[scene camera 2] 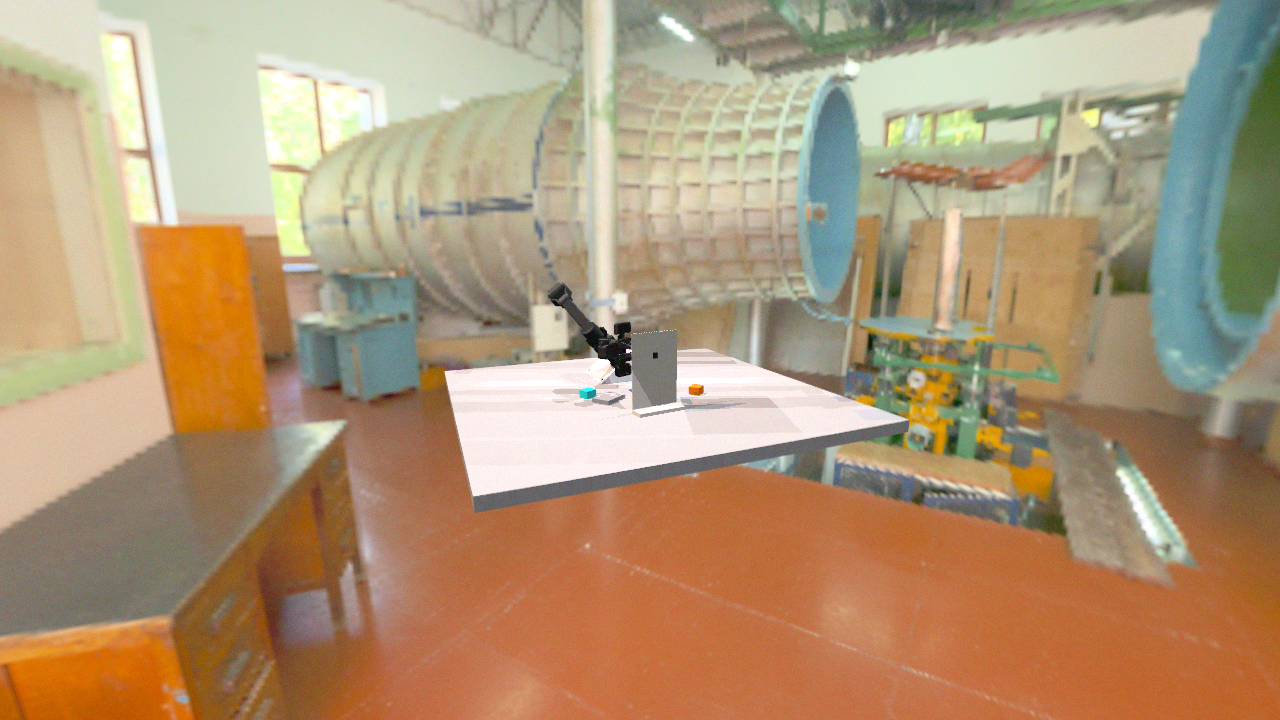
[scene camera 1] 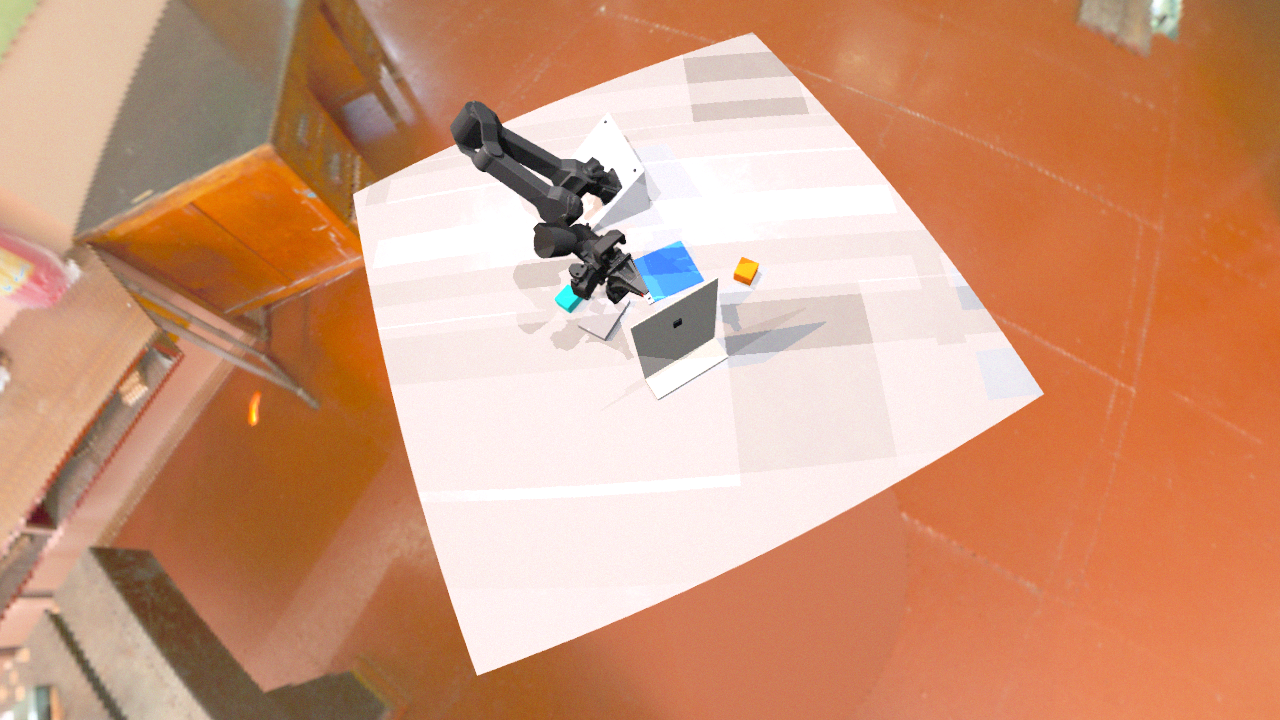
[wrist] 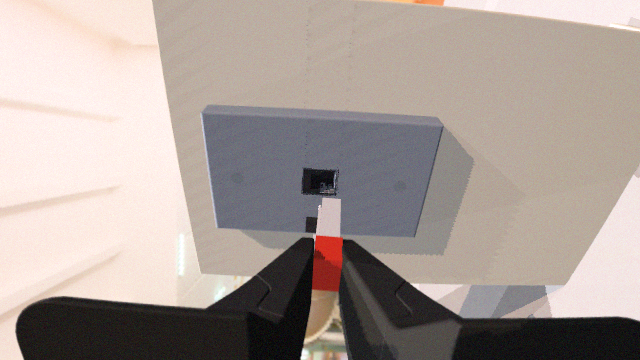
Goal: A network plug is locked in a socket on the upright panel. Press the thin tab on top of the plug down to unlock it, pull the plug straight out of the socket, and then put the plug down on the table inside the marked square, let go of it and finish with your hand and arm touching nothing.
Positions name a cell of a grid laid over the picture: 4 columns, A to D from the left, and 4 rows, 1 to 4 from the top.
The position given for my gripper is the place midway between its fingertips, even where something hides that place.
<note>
In view: my gripper (scene camera 1: C2), a network plug (wrist: C3) and a small grey flat plate (scene camera 1: B2).
My gripper also shows in scene camera 2 (scene camera 2: B2) and in the wrist view (wrist: C3). Scene camera 2 misses the network plug, which is hidden by an upright panel. The wrist view misses the small grey flat plate: it is out of frame.
</note>
